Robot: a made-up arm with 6 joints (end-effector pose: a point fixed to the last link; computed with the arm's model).
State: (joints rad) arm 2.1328 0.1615 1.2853 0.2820 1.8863 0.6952
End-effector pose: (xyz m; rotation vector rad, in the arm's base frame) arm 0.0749 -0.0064 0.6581 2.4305 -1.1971 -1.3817
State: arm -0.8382 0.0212 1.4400 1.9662 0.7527 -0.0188
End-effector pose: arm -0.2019 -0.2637 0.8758 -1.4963 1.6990 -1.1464
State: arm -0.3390 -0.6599 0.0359 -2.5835 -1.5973 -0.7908
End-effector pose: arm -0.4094 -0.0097 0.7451 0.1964 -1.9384 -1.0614
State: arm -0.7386 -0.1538 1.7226 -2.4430 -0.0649 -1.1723
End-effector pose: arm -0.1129 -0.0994 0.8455 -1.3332 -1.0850 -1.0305
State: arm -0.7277 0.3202 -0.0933 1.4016 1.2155 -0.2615
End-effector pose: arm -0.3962 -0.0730 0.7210 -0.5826 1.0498 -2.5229
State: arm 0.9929 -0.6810 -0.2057 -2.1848 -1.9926 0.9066
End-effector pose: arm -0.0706 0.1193 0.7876 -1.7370 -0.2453 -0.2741
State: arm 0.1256 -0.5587 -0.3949 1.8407 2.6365 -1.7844
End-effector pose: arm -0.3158 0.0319 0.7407 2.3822 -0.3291 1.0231
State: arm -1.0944 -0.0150 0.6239 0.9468 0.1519 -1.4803
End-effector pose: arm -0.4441 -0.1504 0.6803 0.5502 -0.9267 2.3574
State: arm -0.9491 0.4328 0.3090 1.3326 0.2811 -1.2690
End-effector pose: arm -0.3659 -0.0734 0.6826 0.2589 -0.5211 2.2426
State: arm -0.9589 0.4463 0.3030 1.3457 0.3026 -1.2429
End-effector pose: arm -0.3641 -0.0753 0.6855 0.2792 -0.5220 2.2709
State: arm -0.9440 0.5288 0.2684 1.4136 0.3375 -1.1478
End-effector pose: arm -0.3458 -0.0670 0.6932 0.2931 -0.4841 2.2800
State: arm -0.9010 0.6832 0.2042 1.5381 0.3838 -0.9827
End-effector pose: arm -0.3061 -0.0521 0.7054 0.3228 -0.4210 2.2487
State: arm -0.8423 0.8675 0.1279 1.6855 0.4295 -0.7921
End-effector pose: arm -0.2517 -0.0440 0.7184 0.3820 -0.3786 2.1706
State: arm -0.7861 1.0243 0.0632 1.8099 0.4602 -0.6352
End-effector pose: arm -0.2013 -0.0494 0.7270 0.4410 -0.3746 2.0727
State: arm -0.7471 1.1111 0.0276 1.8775 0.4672 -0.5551
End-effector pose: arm -0.1729 -0.0581 0.7297 0.4692 -0.3773 1.9981
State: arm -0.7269 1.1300 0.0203 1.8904 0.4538 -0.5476
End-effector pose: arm -0.1661 -0.0601 0.7280 0.4670 -0.3622 1.9616
